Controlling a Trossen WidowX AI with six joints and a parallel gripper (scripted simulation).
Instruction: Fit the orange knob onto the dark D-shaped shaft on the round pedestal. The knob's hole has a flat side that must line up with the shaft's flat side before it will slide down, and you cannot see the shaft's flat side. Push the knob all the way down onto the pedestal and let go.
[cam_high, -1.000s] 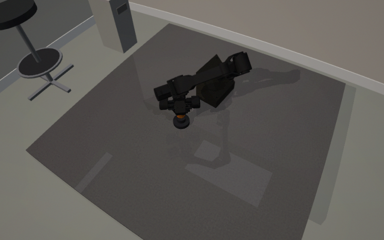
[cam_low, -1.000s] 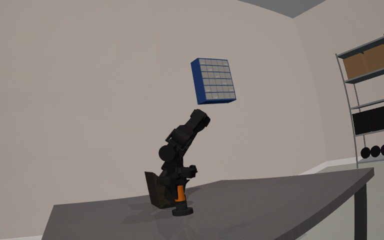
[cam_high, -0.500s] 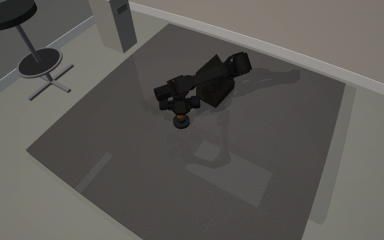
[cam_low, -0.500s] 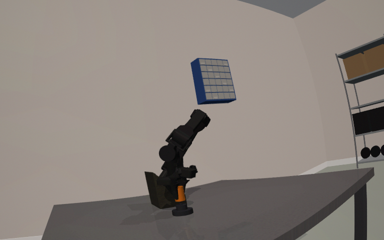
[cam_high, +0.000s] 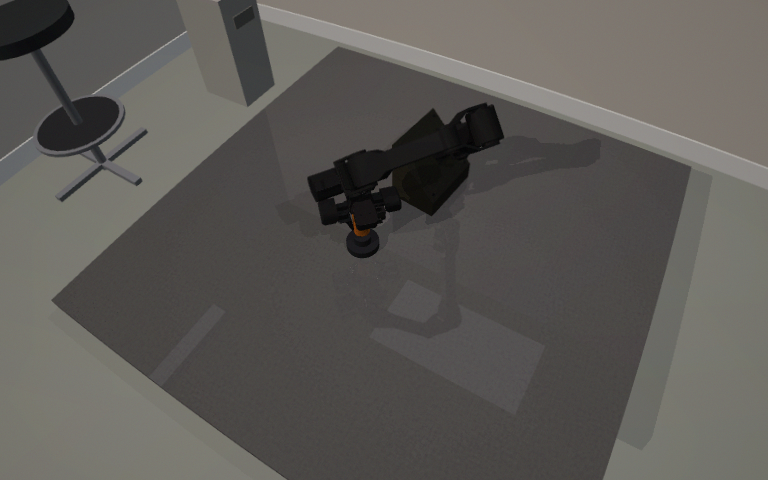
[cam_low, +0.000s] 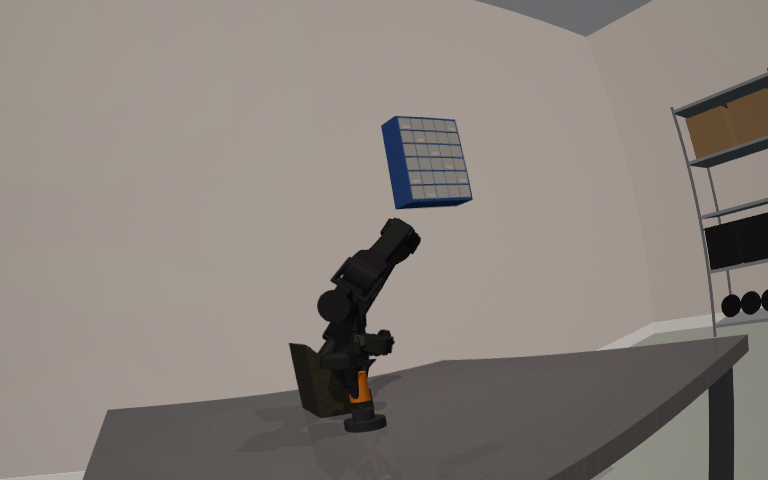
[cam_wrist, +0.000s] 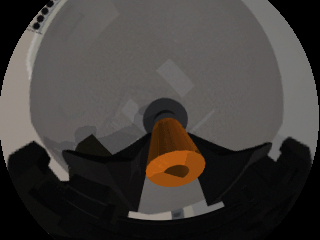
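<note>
The orange knob is 2 cm above my gripper tip. Also, from my gripper tip: pedestal (4 cm below).
</note>
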